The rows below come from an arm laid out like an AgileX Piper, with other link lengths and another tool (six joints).
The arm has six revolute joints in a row. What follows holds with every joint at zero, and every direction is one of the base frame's. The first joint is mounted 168.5 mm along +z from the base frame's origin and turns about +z. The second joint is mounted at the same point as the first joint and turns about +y. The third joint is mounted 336.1 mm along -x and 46 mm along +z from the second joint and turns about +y. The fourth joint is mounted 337.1 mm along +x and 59.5 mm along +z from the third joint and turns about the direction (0.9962, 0, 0.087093). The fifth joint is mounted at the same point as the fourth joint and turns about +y. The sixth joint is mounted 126 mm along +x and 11 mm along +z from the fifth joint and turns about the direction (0.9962, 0, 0.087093). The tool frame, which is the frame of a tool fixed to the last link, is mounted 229.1 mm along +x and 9 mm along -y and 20 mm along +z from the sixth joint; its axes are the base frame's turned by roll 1.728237, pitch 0.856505 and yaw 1.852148 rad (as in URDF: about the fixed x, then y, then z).
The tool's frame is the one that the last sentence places.
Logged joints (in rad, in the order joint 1, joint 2, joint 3, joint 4, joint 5, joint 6), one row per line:
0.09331, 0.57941, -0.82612, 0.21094, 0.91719, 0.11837
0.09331, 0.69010, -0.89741, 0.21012, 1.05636, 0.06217
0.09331, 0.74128, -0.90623, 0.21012, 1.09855, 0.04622
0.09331, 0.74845, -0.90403, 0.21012, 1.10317, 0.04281
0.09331, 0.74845, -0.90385, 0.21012, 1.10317, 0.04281
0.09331, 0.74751, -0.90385, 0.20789, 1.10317, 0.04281
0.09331, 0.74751, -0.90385, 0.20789, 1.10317, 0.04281
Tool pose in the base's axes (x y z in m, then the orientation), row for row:
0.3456, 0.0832, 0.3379, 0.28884, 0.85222, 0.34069, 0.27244
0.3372, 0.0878, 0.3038, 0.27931, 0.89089, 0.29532, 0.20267
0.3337, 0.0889, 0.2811, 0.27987, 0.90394, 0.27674, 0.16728
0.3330, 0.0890, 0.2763, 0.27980, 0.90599, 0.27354, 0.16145
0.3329, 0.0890, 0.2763, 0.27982, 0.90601, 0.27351, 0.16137
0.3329, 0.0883, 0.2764, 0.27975, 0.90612, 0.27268, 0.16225
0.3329, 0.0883, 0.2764, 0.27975, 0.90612, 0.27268, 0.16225
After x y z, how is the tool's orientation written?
As a quaternion, x y z w.
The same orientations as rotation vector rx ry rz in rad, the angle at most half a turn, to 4 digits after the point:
0.7774, 2.2938, 0.9170
0.7797, 2.4868, 0.8243
0.7964, 2.5722, 0.7875
0.7988, 2.5864, 0.7809
0.7988, 2.5865, 0.7808
0.7983, 2.5856, 0.7781
0.7983, 2.5856, 0.7781

